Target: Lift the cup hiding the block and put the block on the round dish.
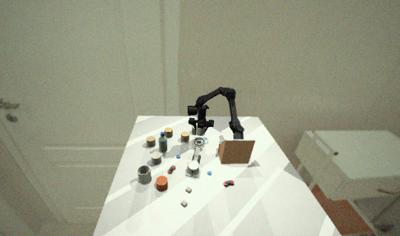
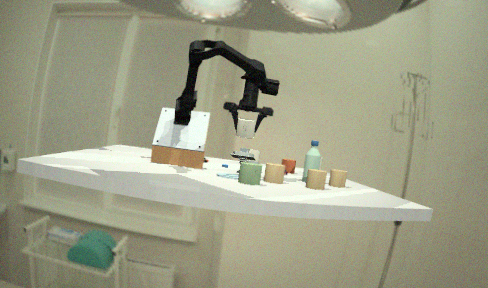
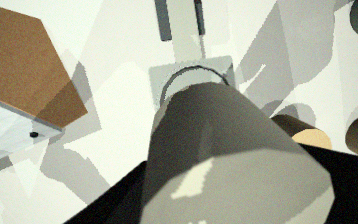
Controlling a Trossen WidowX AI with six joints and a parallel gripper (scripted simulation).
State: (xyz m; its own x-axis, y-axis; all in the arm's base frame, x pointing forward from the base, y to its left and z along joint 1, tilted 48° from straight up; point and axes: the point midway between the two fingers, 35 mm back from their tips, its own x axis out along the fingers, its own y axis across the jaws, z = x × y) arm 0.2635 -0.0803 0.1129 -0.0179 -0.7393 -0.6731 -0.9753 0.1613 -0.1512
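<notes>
Now: gripper tip 4 cm past the light blue round dish, 10 cm to the left of it and 17 cm above it. Round my gripper tip: orange cylinder (28 cm ahead, 38 cm to the left, 13 cm below); bottle (29 cm ahead, 2 cm to the left, 6 cm below).
</notes>
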